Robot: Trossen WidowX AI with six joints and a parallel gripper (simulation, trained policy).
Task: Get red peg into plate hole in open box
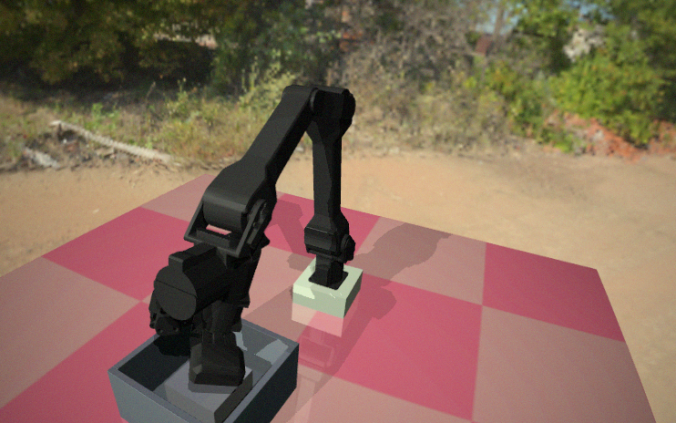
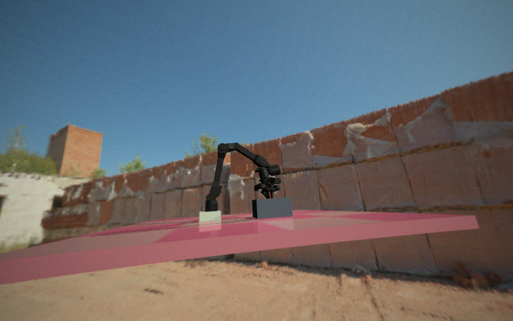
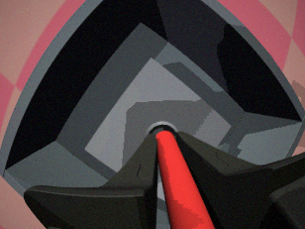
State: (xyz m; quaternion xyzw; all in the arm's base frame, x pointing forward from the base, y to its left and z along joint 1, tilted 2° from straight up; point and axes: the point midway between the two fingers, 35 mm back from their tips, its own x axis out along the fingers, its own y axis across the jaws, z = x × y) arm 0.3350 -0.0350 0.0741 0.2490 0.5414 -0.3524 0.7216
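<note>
The grey plate is 40 mm below my gripper tip. Round my gripper tip: grey box 50 mm below; then red peg 10 mm behind, 10 mm to the left, 30 mm above.
</note>
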